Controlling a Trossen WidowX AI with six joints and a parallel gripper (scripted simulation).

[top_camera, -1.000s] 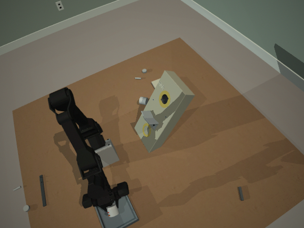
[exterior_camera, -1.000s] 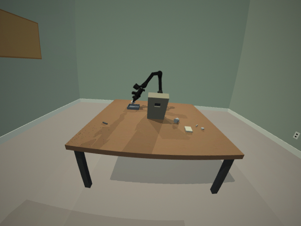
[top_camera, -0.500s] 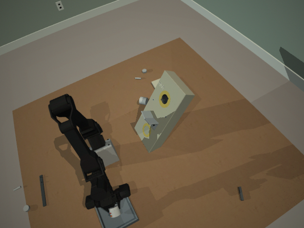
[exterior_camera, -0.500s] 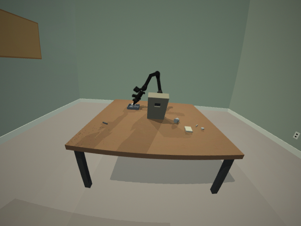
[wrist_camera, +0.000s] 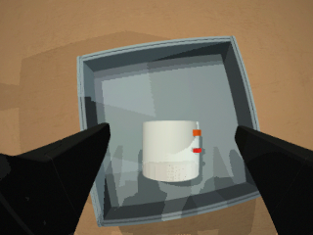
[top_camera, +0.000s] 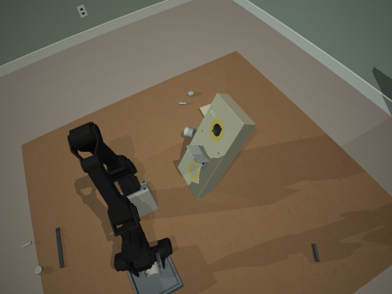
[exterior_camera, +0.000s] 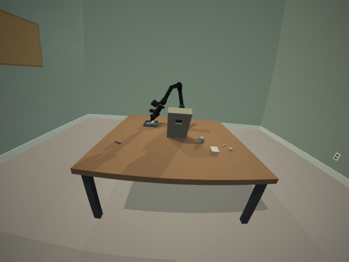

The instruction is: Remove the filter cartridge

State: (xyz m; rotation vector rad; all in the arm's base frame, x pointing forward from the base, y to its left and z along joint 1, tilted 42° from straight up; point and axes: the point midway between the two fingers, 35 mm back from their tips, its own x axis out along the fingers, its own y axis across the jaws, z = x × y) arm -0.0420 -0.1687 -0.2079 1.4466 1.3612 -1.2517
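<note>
Right now my gripper tip is 20 mm to the right of the round filter cartridge and 20 mm above it. Also, from my gripper tip: beige service panel (380 mm ahead, 290 mm to the left, 100 mm above); then grey tray (40 mm below); then small grey bracket (330 mm ahead, 290 mm to the left, 80 mm above).
</note>
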